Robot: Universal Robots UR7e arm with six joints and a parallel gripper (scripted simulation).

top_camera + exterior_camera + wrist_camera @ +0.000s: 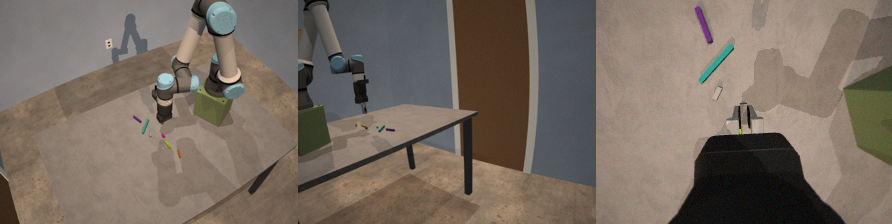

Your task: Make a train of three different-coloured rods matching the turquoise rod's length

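My hand is 11 cm above the magenta rod and 3 cm to the right of it. The rest, counted from my hand: turquoise rod: 11 cm below, 9 cm to the right, 5 cm ahead; then purple rod: 16 cm to the right, 11 cm below, 5 cm ahead; then lime rod: 11 cm below, 9 cm to the left, 2 cm ahead.
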